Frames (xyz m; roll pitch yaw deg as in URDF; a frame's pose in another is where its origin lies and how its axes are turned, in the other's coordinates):
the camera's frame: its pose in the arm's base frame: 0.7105 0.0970 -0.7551 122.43 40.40 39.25
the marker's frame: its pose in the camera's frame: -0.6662 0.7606 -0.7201 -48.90 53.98 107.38
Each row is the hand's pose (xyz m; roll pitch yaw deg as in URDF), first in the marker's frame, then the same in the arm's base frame.
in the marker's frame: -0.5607 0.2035 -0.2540 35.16 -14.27 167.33
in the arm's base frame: 0.4980 0.2697 -0.1484 24.36 38.42 -117.40
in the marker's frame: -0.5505 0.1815 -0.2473 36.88 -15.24 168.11
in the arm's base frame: 0.5192 0.2655 -0.1355 27.00 37.60 -116.24
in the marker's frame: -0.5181 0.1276 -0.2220 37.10 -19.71 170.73
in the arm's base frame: 0.5702 0.2524 -0.0928 30.24 33.55 -112.40
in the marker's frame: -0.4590 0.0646 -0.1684 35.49 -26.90 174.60
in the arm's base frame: 0.6273 0.2308 -0.0116 32.58 26.68 -107.60
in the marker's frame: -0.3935 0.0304 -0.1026 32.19 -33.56 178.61
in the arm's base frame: 0.6547 0.2099 0.0812 32.86 20.09 -103.68
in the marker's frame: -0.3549 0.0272 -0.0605 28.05 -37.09 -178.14
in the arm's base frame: 0.6536 0.1989 0.1373 31.43 16.47 -101.02
